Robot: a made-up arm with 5 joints.
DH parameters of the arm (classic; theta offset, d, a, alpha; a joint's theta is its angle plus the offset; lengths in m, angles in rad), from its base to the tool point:
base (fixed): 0 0 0.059 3.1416
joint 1: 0 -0.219 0.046 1.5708
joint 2: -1.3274 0 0.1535 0
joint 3: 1.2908 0 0.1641 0
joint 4: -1.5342 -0.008 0 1.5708
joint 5: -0.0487 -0.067 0 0
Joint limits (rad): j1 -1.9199..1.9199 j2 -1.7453..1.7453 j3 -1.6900..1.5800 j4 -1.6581..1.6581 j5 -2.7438..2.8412
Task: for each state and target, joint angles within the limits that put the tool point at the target. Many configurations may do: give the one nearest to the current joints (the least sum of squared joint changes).
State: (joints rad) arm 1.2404 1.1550 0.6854 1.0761 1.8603
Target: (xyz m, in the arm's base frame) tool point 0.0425 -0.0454 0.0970
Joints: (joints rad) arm 1.7530 1.2598 0.8920 1.1095 1.8603
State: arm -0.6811 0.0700 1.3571 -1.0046 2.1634
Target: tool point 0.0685 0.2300 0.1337
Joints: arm -1.5643 0.5022 0.9635 -0.9050 2.1634
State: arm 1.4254 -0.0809 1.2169 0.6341 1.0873
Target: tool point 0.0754 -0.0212 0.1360
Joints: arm 0.6093 0.6563 1.5019 0.3690 1.0873
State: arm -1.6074 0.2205 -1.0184 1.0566 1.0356
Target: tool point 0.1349 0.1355 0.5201
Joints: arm -1.1117 -0.2654 -0.9834 1.3960 1.0356
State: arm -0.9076 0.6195 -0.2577 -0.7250 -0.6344
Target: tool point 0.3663 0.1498 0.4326
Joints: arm -0.4770 0.4159 -0.6299 -0.6642 -0.6344
